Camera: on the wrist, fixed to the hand. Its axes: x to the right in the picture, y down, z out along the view.
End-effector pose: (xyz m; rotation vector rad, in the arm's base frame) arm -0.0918 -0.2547 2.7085 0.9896 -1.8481 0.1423
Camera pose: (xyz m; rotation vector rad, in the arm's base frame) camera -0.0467 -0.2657 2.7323 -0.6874 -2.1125 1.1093
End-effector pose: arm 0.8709 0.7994 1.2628 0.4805 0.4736 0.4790
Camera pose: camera 0.8740 0.7973 1.2108 0.8169 0.0646 2.0362
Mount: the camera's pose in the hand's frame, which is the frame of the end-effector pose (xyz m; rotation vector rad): 0.0176 -0.0305 -0.0385 0.0290 0.0777 1.6084
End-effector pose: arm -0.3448 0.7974 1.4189 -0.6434 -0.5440 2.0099
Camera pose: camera -0.3085 0.8318 1.4039 0.9851 -0.1677 -2.4240
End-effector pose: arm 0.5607 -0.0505 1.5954 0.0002 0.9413 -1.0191
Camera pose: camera 0.5162 -0.0646 1.5721 0.7120 0.6751 0.4679
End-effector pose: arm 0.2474 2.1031 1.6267 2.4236 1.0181 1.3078
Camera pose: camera 0.2087 2.1320 1.6464 -2.1639 0.9238 -1.0909
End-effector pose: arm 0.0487 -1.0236 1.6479 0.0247 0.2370 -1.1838
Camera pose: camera 0.0204 -1.0458 1.6101 0.2393 0.1825 0.4167
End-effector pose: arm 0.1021 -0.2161 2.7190 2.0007 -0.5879 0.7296
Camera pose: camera 0.1243 -0.1701 2.7295 1.1401 -2.1553 1.6564
